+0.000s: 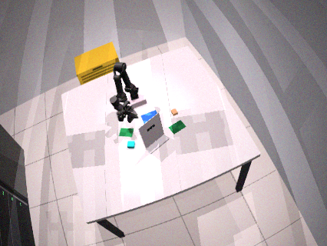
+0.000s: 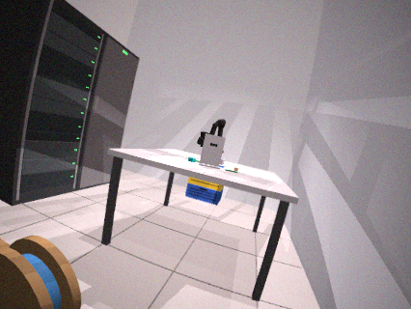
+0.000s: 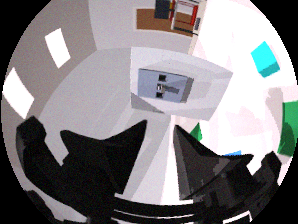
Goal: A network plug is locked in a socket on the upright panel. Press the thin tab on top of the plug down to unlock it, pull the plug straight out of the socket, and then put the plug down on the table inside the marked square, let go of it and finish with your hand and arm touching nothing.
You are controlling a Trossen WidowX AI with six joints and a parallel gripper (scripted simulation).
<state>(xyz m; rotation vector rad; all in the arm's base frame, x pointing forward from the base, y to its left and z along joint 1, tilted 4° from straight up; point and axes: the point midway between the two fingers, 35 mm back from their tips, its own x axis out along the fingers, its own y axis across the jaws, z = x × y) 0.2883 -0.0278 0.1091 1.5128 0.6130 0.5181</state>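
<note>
Right now the blue flat patch is 9 cm behind my gripper tip, 8 cm to the left of it and 18 cm below it. Also, from my gripper tip: upright grey panel 13 cm ahead, 6 cm to the left, 6 cm below; then orange block 8 cm behind, 26 cm to the left, 17 cm below; then teal block 9 cm ahead, 11 cm to the right, 16 cm below.
</note>
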